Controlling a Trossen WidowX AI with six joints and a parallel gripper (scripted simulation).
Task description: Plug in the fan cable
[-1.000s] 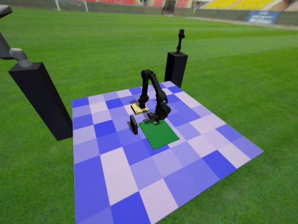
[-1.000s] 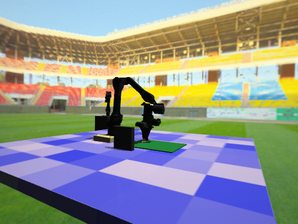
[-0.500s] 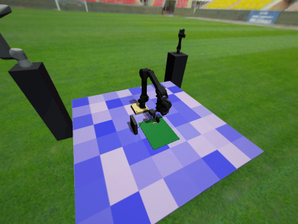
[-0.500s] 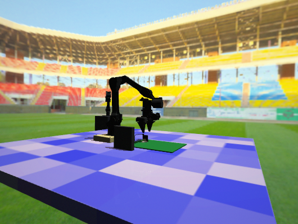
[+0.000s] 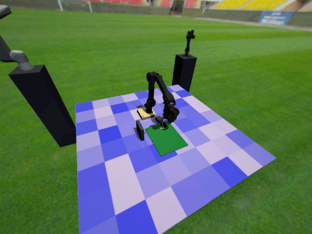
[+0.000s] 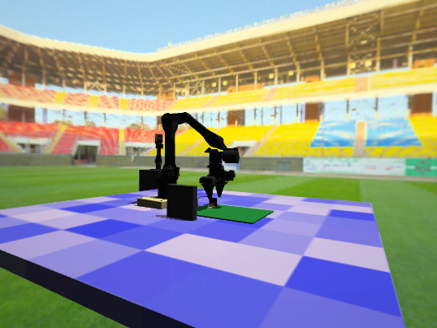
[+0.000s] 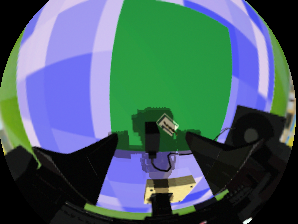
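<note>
My gripper tip is now 1 cm past the black plug and 2 cm above it. Round my gripper tip: black fan (1 cm ahead, 23 cm to the right, 2 cm above); green board (10 cm ahead, 5 cm to the right, 5 cm below); pale header (3 cm to the right, 4 cm below).
</note>
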